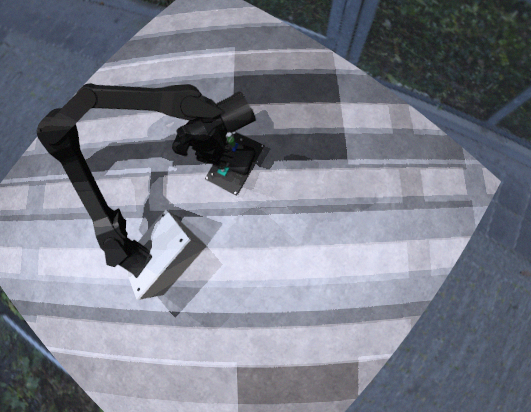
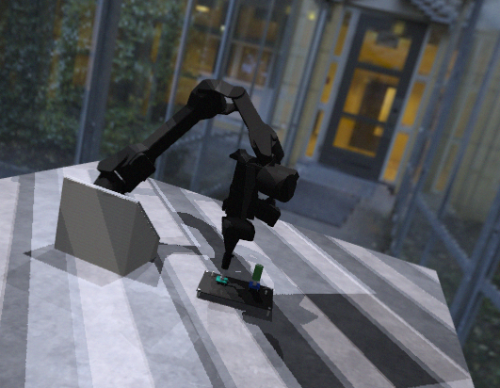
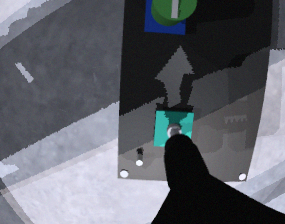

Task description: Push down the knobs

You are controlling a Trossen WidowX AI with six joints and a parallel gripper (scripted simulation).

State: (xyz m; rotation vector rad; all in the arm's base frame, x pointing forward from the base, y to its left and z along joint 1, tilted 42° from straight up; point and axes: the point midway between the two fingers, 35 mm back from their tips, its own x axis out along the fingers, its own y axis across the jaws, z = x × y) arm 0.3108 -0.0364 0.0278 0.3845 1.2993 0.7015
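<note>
Now: the green knob 7 cm ahead of my gripper tip, 2 cm to the left of it and 3 cm below it.
</note>
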